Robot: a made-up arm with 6 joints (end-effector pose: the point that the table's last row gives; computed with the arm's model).
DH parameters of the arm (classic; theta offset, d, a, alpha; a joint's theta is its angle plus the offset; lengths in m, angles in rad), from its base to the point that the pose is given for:
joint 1: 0 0.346 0 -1.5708
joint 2: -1.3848 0 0.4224 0
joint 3: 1.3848 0 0.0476 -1.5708
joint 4: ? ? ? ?
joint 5: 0 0 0.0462 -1.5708
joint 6: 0 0.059 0 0
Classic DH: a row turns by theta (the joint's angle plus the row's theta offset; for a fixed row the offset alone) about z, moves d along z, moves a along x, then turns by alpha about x.
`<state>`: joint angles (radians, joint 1 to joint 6).
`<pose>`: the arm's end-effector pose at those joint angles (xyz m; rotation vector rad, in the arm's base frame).
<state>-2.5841 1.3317 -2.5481 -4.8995 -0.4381 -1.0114</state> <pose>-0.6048 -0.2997 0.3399 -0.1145 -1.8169 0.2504</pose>
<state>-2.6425 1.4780 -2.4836 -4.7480 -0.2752 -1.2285</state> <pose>-0.6105 -0.2639 0.2123 0.0422 -2.1081 0.1902</pose>
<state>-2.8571 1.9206 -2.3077 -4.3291 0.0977 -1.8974</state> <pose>-0.4872 -0.1036 -0.1108 0.3346 -2.7104 0.2222</pose>
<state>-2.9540 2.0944 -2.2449 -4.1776 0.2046 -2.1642</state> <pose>-0.3908 -0.0451 -0.1991 0.3735 -2.8617 0.2792</pose>
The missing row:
joint 4: 0 0.2105 0 1.5708
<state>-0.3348 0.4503 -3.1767 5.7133 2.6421 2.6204</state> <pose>0.3027 -0.1446 0.8470 -0.5039 -3.0444 0.4037</pose>
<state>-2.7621 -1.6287 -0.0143 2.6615 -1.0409 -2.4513</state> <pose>0.1895 0.1125 0.3962 -0.2321 -2.3775 -0.1347</pose>
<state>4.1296 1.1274 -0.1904 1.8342 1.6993 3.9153</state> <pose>-0.0835 -0.2398 0.2543 -0.6209 1.9343 -1.6269</pose>
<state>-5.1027 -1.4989 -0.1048 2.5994 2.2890 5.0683</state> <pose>-0.1140 -0.1756 0.5722 0.4911 -0.7532 0.1544</pose>
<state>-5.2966 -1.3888 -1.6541 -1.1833 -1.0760 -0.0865</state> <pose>-0.3051 -0.3375 0.7023 -1.4576 0.1966 2.5489</pose>
